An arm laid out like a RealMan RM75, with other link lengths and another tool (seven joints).
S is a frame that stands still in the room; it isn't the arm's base.
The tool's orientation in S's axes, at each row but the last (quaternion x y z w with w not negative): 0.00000 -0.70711 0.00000 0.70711; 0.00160 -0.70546 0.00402 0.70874; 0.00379 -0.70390 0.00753 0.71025; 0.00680 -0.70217 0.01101 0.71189; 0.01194 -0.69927 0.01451 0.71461; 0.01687 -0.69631 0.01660 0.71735; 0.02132 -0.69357 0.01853 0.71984; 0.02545 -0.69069 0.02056 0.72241; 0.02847 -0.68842 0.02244 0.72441; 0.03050 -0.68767 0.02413 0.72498; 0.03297 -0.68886 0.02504 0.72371; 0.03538 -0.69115 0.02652 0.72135; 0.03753 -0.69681 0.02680 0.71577
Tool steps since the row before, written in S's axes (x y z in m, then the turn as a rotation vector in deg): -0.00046 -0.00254 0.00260 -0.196 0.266 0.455; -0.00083 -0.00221 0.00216 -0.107 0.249 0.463; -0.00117 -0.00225 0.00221 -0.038 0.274 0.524; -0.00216 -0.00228 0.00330 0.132 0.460 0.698; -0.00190 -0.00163 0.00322 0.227 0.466 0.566; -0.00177 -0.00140 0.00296 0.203 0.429 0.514; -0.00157 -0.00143 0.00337 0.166 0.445 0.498; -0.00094 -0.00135 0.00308 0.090 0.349 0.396; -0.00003 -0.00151 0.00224 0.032 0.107 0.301; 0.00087 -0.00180 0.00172 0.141 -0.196 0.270; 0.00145 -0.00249 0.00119 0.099 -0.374 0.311; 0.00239 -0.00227 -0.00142 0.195 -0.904 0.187; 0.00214 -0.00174 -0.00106 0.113 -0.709 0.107
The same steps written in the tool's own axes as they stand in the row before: 0.00260 -0.00254 0.00046 0.455 0.266 0.196; 0.00215 -0.00221 0.00086 0.463 0.248 0.107; 0.00219 -0.00224 0.00123 0.525 0.272 0.038; 0.00326 -0.00224 0.00226 0.703 0.452 -0.134; 0.00317 -0.00157 0.00203 0.573 0.455 -0.232; 0.00291 -0.00131 0.00192 0.520 0.419 -0.208; 0.00331 -0.00132 0.00177 0.503 0.437 -0.172; 0.00304 -0.00126 0.00116 0.398 0.346 -0.095; 0.00225 -0.00148 0.00025 0.302 0.108 -0.024; 0.00178 -0.00184 -0.00064 0.278 -0.203 -0.111; 0.00128 -0.00258 -0.00118 0.319 -0.377 -0.053; -0.00129 -0.00249 -0.00224 0.205 -0.915 -0.107; -0.00098 -0.00194 -0.00200 0.120 -0.714 -0.045
